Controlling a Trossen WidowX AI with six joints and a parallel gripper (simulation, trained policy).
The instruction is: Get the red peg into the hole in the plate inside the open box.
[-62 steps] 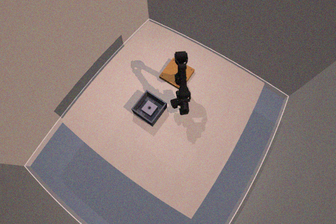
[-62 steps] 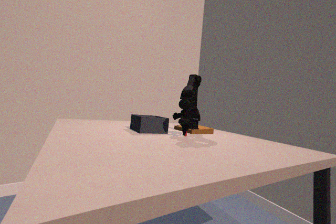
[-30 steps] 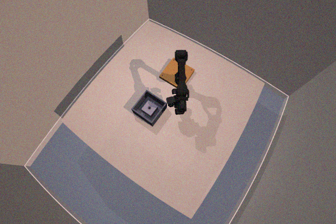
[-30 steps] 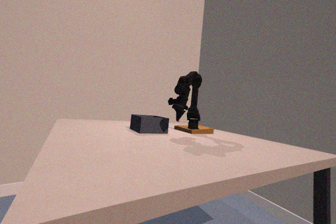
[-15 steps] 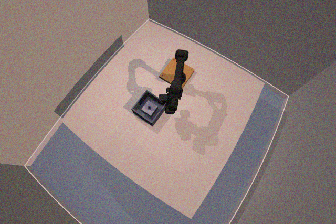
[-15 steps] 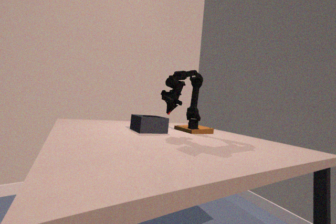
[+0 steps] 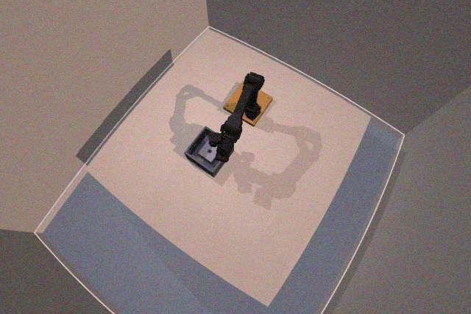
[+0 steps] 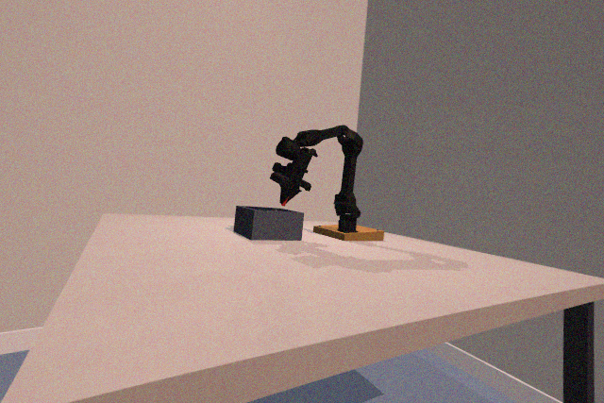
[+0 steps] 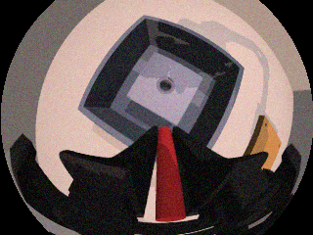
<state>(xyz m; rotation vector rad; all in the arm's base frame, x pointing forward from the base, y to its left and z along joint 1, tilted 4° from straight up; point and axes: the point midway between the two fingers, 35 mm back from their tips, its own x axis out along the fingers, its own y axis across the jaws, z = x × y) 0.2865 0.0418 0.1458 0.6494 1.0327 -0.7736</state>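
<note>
My gripper tip is 30 mm below the red peg, 10 mm to the right of it and 10 mm past it. From my gripper tip the other things lie so: dark box (100 mm below, 50 mm to the right, 30 mm ahead).
</note>
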